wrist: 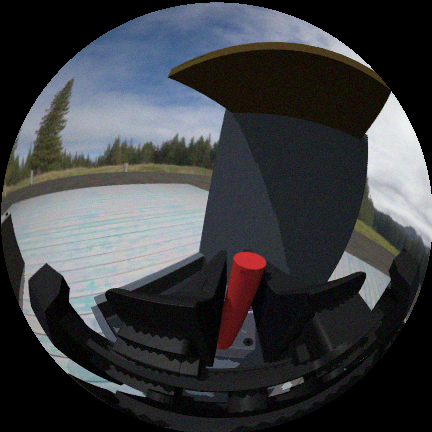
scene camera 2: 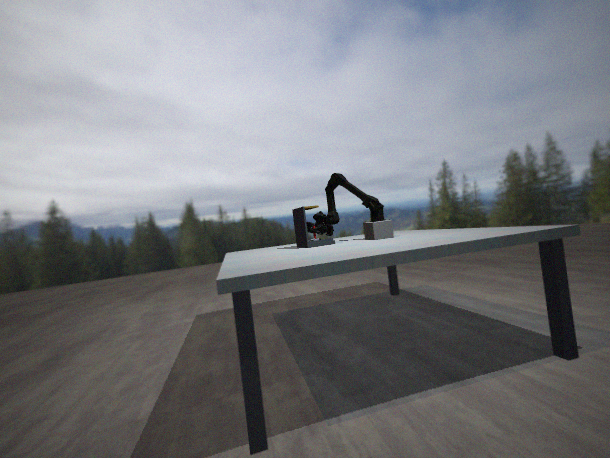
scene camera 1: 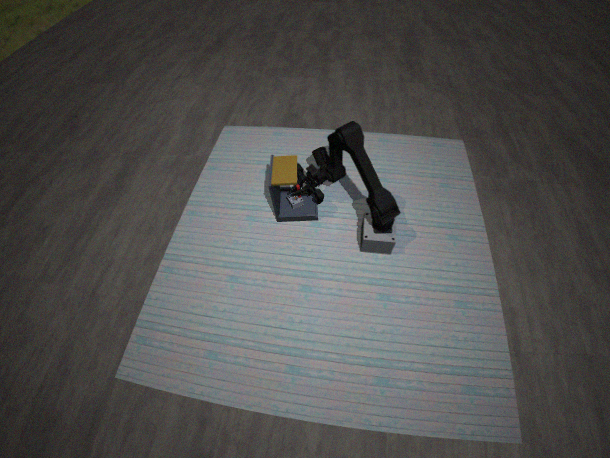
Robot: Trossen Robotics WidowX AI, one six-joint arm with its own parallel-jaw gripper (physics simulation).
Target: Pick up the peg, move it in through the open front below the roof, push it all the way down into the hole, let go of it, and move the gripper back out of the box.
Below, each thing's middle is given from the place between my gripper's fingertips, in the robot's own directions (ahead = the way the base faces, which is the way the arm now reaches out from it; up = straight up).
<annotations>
Now: the box [scene camera 1: 309, 211] 2 cm behind my hand, 2 cm above it and 1 cm to the right of it. Round my hand: red peg [wrist: 247, 267] (3 cm behind, 2 cm to the right, 2 cm below); yellow roof [scene camera 1: 284, 172] (13 cm above, 1 cm to the right, 1 cm ahead).
</annotations>
